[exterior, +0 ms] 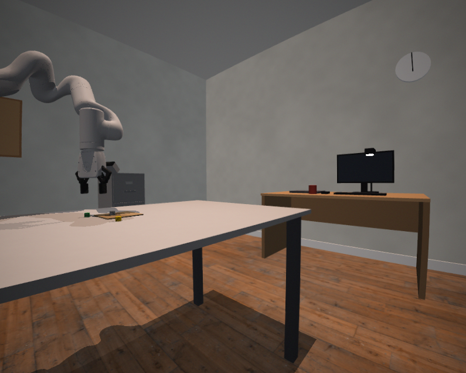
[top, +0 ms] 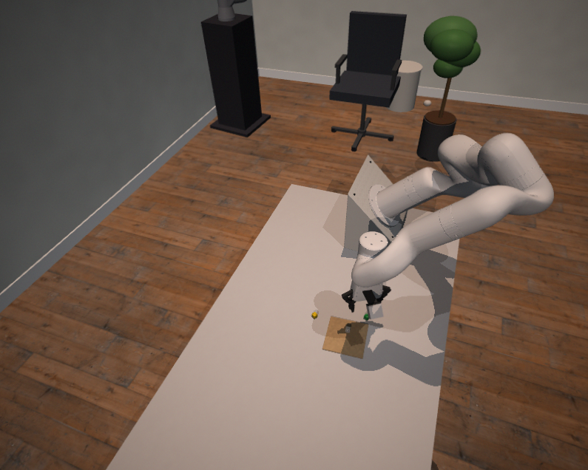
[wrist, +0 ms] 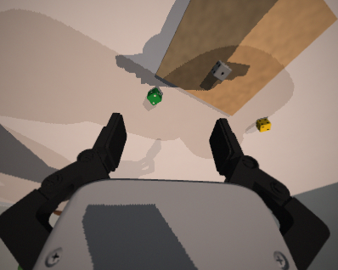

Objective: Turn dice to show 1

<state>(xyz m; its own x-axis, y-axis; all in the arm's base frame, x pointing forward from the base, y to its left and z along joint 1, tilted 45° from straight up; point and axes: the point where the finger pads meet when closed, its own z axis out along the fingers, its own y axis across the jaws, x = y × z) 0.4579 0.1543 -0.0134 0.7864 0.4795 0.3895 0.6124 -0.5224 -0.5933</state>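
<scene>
My hand is 20 mm past the green die, 10 mm to the right of it and 90 mm above it. From my hand the other things lie so: mat 80 mm ahead, 30 mm to the right, 100 mm below; white die 60 mm ahead, 30 mm to the right, 90 mm below; yellow die 60 mm ahead, 170 mm to the right, 90 mm below.
</scene>
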